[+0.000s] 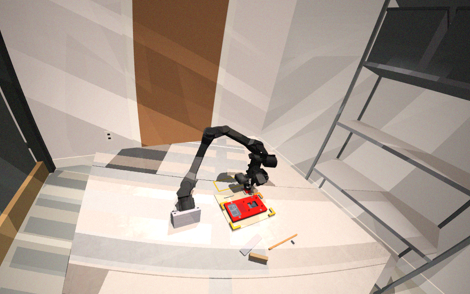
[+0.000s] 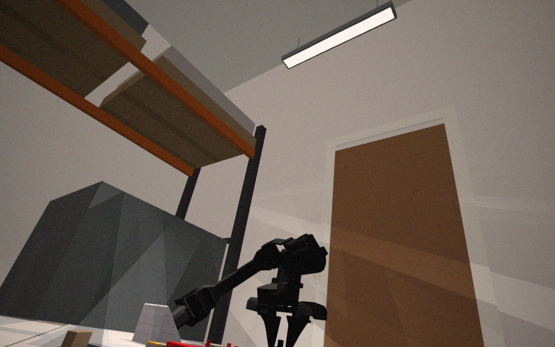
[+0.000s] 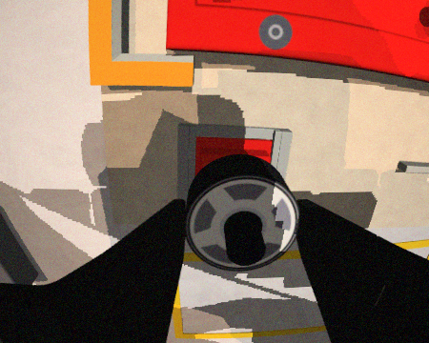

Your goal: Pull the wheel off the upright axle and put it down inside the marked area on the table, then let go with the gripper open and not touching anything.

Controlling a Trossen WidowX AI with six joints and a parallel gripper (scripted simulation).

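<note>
My gripper tip is now right at the wheel. Also, from my gripper tip: wood block 35 cm to the right, 12 cm behind, 3 cm below; wooden stick 33 cm to the right, 4 cm below, 3 cm ahead.
</note>
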